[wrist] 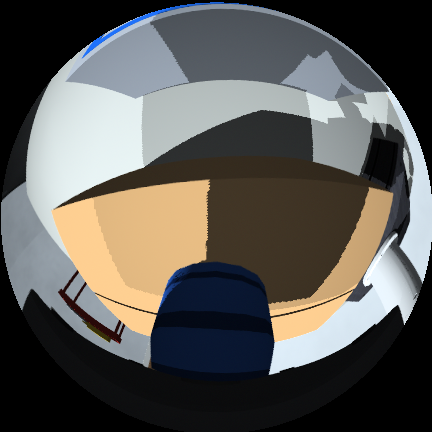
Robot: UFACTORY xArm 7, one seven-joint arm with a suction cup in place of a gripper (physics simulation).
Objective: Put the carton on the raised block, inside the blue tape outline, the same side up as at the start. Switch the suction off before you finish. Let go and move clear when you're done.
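Frame: origin at the arm's base, x ahead, y left, z up, level; metres.
Seen in the pictures: hand, its tool point: (215,271); arm's base, origin of its link: (381,258).
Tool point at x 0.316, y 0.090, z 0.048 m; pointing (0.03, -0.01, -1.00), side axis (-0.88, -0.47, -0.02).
Offsets run from my tool point to a thing's top centre. "*": to the spot under its first point. Level surfaces: height alone.
The suction cup (212,300), dark blue and ribbed, is at the lower middle of the wrist view. It is on the top of the tan carton @[dx -0.013, dy +0.021, dz +0.013 m] (150,240) and holds it; the contact itself is hidden. The carton's tan top is seen from above, with a dark side face along its far edge. A thin dark seam crosses the top near the cup. The grey raised block @[* dx +0.064, dy -0.122, dz -0.054 m] (225,50) is beyond the carton, at the top of the view, with a side face showing. Part of the blue tape outline (115,30) shows at the upper left edge; the rest is out of view.
A pale table surface @[dz -0.117 m] (85,150) lies between the carton and the block, with dark shadows across it. A white rounded cylinder (402,272) is at the right. A dark red frame (90,315) is at the lower left. A black object (382,160) shows at the right.
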